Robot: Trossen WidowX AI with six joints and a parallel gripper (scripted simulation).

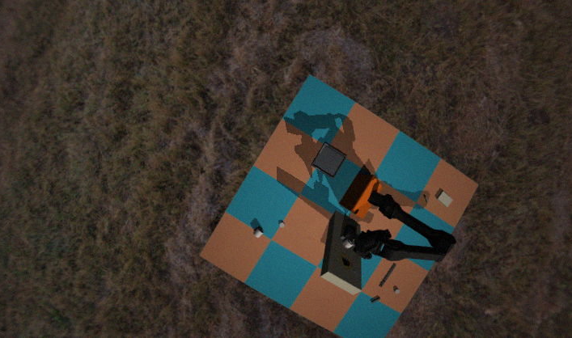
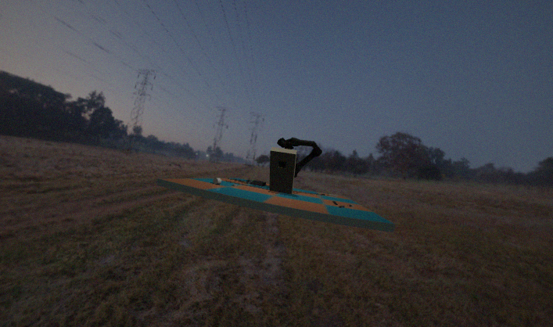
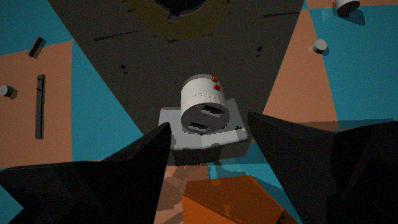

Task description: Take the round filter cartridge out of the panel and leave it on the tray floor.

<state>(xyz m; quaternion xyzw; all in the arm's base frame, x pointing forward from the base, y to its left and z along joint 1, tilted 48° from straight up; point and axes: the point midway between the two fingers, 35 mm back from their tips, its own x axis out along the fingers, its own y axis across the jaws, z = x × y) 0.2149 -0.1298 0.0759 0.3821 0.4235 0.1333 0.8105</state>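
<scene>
The round filter cartridge is 2 cm below my gripper tip and 2 cm ahead of it. Round my gripper tip: short dark piece (42 cm to the left, 32 cm ahead, 20 cm below); then grey square tray (33 cm behind, 24 cm to the right, 20 cm below); then service panel (6 cm ahead, 4 cm below).
</scene>
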